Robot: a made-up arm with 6 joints.
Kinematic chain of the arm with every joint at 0, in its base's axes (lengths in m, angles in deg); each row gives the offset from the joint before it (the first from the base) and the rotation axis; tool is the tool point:
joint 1: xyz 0 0 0.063 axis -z
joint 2: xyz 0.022 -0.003 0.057 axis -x
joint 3: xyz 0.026 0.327 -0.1 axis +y
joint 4: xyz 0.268 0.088 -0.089 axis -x
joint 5: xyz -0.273 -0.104 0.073 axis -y
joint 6: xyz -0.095 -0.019 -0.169 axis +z
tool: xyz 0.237 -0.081 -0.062
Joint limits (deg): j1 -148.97..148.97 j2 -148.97..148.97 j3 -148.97..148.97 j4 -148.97..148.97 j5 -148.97..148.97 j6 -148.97..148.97
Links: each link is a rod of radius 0.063 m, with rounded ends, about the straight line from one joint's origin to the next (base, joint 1, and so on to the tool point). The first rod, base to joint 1, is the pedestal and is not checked.
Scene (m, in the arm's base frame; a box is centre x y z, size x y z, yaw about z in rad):
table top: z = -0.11
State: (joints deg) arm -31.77 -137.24 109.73 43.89 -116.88 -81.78
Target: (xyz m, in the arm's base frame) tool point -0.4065 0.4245 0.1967
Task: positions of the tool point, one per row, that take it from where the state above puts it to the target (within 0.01 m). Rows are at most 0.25 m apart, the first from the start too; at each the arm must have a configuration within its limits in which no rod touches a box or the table.
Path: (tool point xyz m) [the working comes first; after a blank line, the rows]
Joints at the target: -69.14 -66.06 146.46 28.06 -144.39 -97.20
Straight joint move there: clear.

1: 0.3820 0.2527 0.5104
2: 0.1980 0.4065 0.5248
3: -0.0231 0.4957 0.4697
4: -0.2390 0.5012 0.3538
5: -0.4065 0.4245 0.1967

